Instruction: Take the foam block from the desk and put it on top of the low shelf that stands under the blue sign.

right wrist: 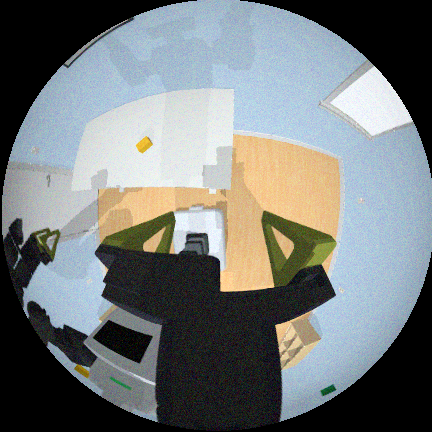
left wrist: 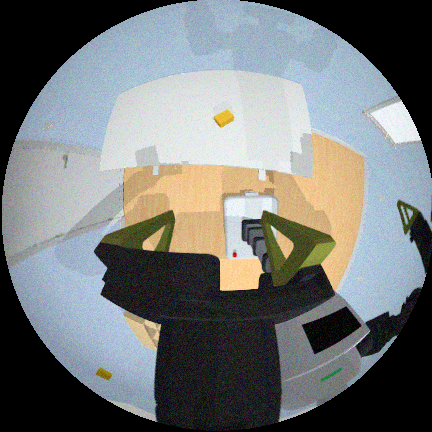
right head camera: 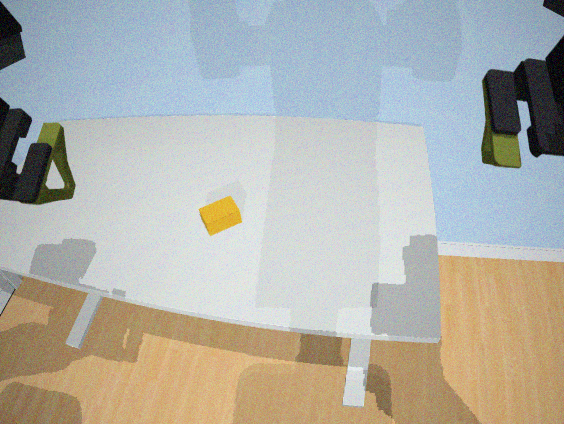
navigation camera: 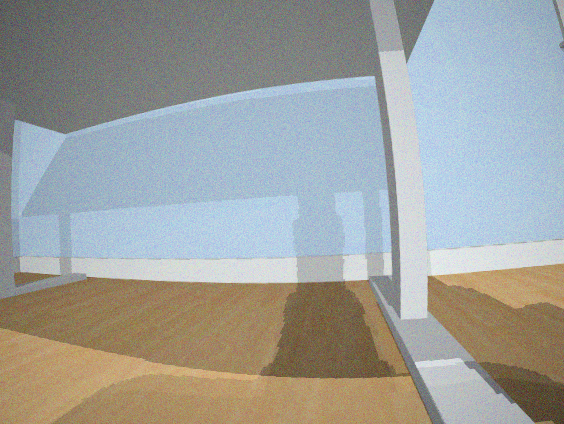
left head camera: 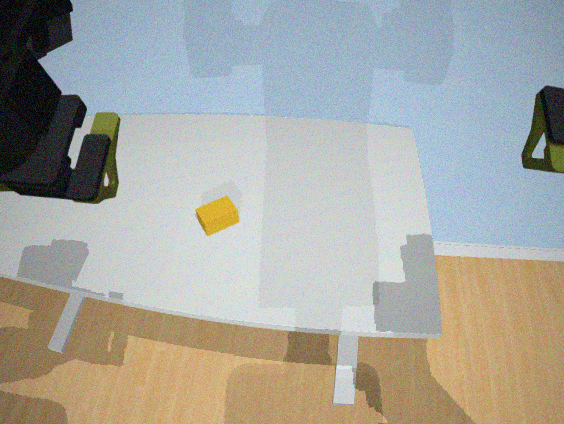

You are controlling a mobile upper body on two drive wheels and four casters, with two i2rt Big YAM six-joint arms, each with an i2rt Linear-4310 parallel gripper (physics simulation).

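Places are measured from the left arm's base along level axes (x right, y ahead, z up), in metres.
Where they show: left gripper, between the fingertips: [right wrist: 53, 229] [left wrist: 217, 214] [right head camera: 36, 188] [left head camera: 70, 186]; right gripper, between the fingertips: [right wrist: 217, 215] [right head camera: 531, 160] [left head camera: 562, 165].
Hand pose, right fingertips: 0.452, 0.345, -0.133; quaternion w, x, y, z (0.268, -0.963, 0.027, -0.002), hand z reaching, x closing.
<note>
After its pixels a point has its place, as x, y, z.
A yellow foam block [left head camera: 217, 215] {0.010, 0.754, -0.645} [right head camera: 220, 215] {0.013, 0.754, -0.645} [left wrist: 224, 118] {0.009, 0.757, -0.645} [right wrist: 144, 144] {0.025, 0.758, -0.645} lies on the white desk [left head camera: 150, 260] {-0.155, 0.646, -0.690} [right head camera: 160, 260] {-0.135, 0.643, -0.690} [left wrist: 160, 115] {-0.391, 0.890, -0.690} [right wrist: 110, 140] {-0.355, 0.928, -0.690}, left of its middle in the head views. My left gripper [left wrist: 217, 214] {-0.009, 0.328, -0.145} is open and empty; in the head views it is at the left, above the desk's left part and apart from the block. My right gripper [right wrist: 217, 215] {0.452, 0.345, -0.134} is open and empty; in the right head view it is at the right, beyond the desk's right edge. The blue sign does not show, and I cannot tell which shelf is under it.
Desk legs [left head camera: 345, 370] [navigation camera: 410, 200] {0.419, 0.796, -1.172} stand close before the base. A wooden shelf unit [right wrist: 306, 330] {1.856, -1.838, -1.098} shows low in the right wrist view, near a green sign [right wrist: 328, 389]. A yellow sign [left wrist: 104, 373] is on a wall. A grey door [left wrist: 45, 180] {-1.420, 0.633, -0.291} is at the left.
</note>
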